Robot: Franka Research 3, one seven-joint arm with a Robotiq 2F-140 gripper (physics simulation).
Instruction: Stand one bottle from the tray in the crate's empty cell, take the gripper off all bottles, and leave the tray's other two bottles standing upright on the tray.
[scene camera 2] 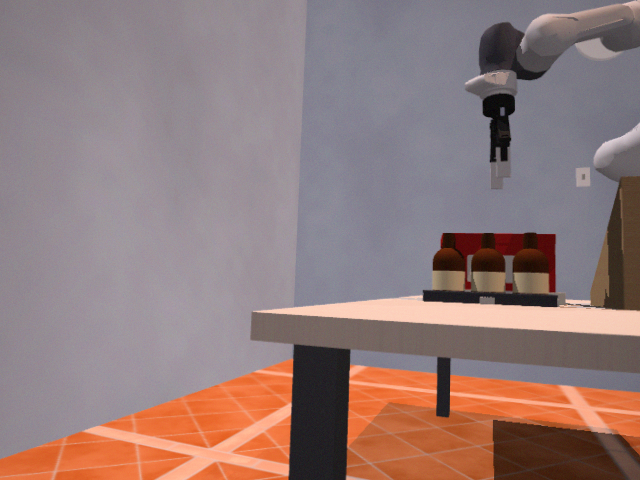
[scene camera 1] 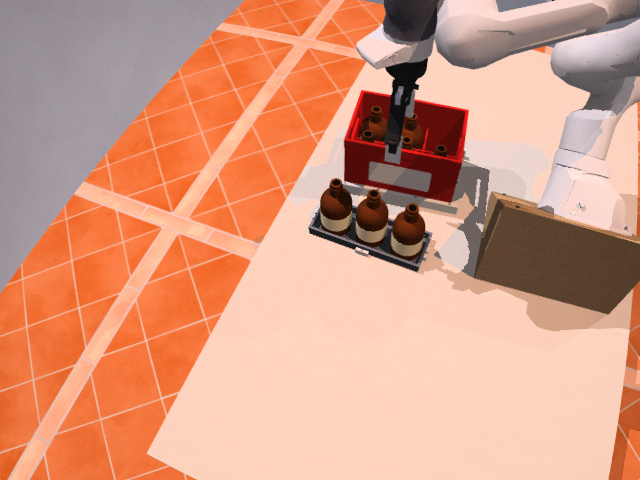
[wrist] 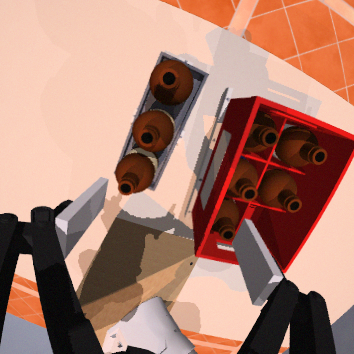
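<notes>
Three brown bottles with cream labels stand upright on the dark tray [scene camera 1: 385, 256] [scene camera 2: 454, 296] [wrist: 197, 82]: an end bottle [scene camera 1: 336, 209] [scene camera 2: 448, 268] [wrist: 171, 90], a middle bottle [scene camera 1: 372, 219] [scene camera 2: 488, 268] [wrist: 152, 130] and an end bottle nearest the brown panel [scene camera 1: 408, 232] [scene camera 2: 530, 268] [wrist: 134, 172]. The red crate [scene camera 1: 356, 165] [scene camera 2: 509, 245] [wrist: 320, 185] holds several bottles. Its empty cell [wrist: 265, 225] is at the panel-side end, away from the tray, partly hidden by a finger in the wrist view. My gripper [scene camera 1: 401, 131] [scene camera 2: 500, 180] [wrist: 173, 213] is open and empty, pointing down, high above crate and tray.
A brown panel-like box [scene camera 1: 558, 258] [scene camera 2: 630, 242] [wrist: 125, 250] stands upright at the right of crate and tray, taller than the bottles. The white arm base [scene camera 1: 584, 191] is behind it. The table edge [scene camera 2: 413, 330] runs along the front.
</notes>
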